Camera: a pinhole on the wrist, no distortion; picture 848 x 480 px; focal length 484.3 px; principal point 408.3 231.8 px. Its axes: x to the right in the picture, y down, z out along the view. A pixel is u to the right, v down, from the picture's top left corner.
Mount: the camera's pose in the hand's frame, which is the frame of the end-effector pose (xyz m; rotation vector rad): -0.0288 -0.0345 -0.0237 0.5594 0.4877 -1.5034
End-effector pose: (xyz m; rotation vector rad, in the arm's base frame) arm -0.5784 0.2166 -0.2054 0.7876 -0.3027 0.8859
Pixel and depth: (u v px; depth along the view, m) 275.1 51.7 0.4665
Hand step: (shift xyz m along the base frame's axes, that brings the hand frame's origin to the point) 0.0674 -0.5124 0.0554
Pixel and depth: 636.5 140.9 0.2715
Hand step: 0.1914 -0.2441 -0.1216
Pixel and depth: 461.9 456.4 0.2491
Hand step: 0.2256 -0.1518 0.0475
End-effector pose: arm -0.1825 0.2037 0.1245 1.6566 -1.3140 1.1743
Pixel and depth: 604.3 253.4 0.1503
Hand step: 0.1813 -0.0018 -0.0433
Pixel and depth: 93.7 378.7 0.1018
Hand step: 0.0665 -0.0781 -0.0359
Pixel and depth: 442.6 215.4 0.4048
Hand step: 0.3564 -0.1603 -0.1455
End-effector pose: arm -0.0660 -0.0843 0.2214 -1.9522 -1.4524 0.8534
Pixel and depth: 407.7 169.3 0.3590
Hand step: -0.3707 -0.0047 0.0417
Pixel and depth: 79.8 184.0 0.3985
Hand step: -0.4079 -0.0408 -0.2262
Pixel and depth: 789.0 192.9 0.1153
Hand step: -0.1244 0.0069 0.1326
